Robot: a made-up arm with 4 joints. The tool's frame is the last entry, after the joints. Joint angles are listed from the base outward. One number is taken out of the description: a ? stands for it. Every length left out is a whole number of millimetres.
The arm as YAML. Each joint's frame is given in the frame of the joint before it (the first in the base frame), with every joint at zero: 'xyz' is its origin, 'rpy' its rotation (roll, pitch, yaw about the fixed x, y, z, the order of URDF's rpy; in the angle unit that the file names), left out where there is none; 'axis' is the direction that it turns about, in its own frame. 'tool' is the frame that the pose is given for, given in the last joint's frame.
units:
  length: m
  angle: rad
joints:
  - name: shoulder
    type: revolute
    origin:
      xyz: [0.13, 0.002, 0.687]
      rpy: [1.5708, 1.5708, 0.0]
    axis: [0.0, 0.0, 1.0]
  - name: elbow
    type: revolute
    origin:
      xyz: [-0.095, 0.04, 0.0]
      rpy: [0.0, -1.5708, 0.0]
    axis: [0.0, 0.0, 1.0]
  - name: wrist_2
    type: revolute
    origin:
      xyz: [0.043, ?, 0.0]
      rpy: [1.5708, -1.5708, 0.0]
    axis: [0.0, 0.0, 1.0]
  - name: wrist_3
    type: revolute
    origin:
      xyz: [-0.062, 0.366, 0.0]
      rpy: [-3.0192, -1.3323, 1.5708]
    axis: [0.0, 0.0, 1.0]
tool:
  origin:
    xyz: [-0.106, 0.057, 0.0]
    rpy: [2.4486, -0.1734, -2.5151]
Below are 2 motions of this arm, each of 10 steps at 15 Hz.
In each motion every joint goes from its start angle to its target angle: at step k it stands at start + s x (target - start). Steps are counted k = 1, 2, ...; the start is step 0. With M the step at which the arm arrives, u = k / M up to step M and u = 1 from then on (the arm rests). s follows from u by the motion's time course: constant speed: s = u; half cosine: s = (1 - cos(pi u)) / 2; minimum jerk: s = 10 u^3 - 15 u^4 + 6 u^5.
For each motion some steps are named. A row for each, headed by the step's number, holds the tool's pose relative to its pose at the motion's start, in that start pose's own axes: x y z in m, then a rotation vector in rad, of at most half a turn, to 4 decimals.
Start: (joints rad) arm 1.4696 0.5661 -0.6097 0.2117
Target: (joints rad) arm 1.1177 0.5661 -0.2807 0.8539
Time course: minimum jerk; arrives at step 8
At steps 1, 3, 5, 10:
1: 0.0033 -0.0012 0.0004 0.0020 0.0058 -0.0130
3: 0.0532 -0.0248 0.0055 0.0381 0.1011 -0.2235
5: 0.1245 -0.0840 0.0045 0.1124 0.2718 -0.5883
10: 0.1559 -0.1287 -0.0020 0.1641 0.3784 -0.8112

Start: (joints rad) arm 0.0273 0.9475 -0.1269 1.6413
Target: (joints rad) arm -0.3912 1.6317 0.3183 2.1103
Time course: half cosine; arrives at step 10
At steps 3, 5, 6, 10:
3: 0.0521 -0.0329 -0.0060 -0.0597 -0.0006 -0.1857
5: 0.1127 -0.0907 -0.0078 -0.1493 -0.0265 -0.4216
6: 0.1381 -0.1230 -0.0045 -0.1977 -0.0516 -0.5299
10: 0.1814 -0.1905 0.0136 -0.3060 -0.1322 -0.7271

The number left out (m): 0.082
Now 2 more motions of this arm.
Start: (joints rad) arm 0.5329 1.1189 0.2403 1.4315
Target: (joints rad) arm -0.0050 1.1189 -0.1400 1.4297
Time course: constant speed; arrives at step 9
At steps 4, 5, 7, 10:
4: -0.0802 -0.0286 -0.0583 -0.1627 0.3624 0.0169
5: -0.1036 -0.0369 -0.0661 -0.2008 0.4541 0.0214
7: -0.1522 -0.0536 -0.0725 -0.2738 0.6388 0.0304
10: -0.2013 -0.0698 -0.0667 -0.3423 0.8253 0.0397

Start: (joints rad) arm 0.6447 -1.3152 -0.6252 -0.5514
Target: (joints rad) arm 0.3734 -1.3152 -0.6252 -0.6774
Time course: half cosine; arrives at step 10
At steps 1, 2, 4, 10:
1: 0.0005 -0.0013 -0.0024 -0.0069 -0.0024 0.0006
2: 0.0018 -0.0053 -0.0094 -0.0270 -0.0093 0.0024
4: 0.0064 -0.0203 -0.0336 -0.0981 -0.0325 0.0094
10: 0.0175 -0.0671 -0.0925 -0.2860 -0.0851 0.0335

